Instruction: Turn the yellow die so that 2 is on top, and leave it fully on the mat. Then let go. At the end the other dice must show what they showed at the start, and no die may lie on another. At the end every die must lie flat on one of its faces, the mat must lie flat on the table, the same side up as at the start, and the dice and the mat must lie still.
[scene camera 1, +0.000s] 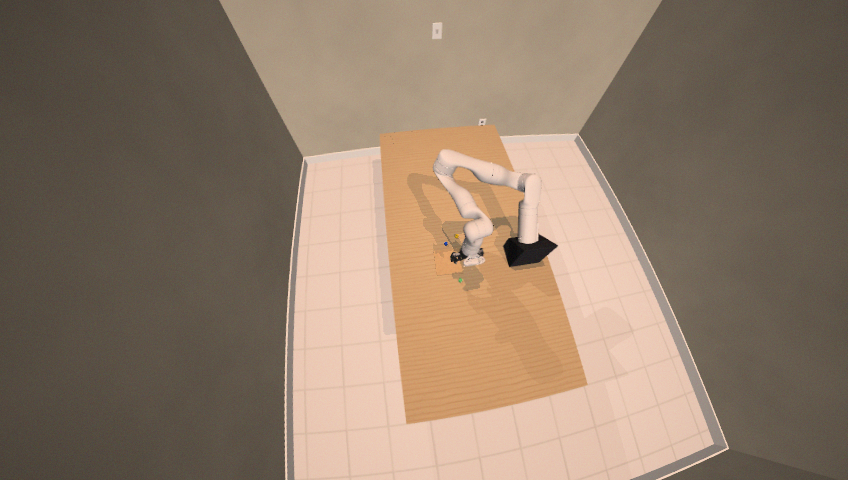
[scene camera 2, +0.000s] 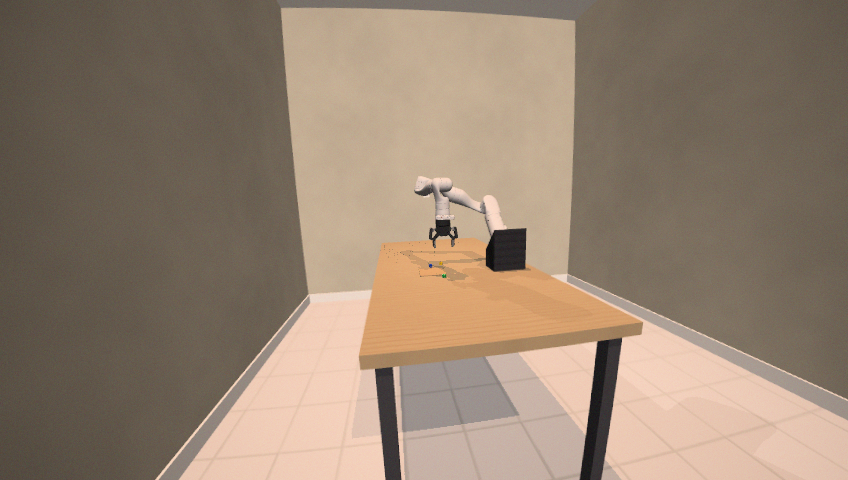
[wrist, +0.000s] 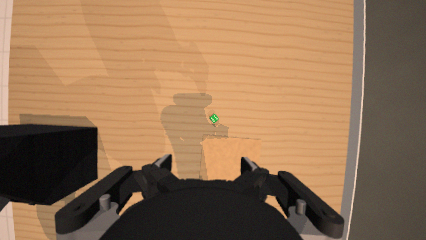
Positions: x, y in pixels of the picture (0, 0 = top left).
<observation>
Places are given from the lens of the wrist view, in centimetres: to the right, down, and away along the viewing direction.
my gripper (wrist: 206, 163): -1, 5, 16
tan mat (wrist: 221, 156): 2, 9, 30
</observation>
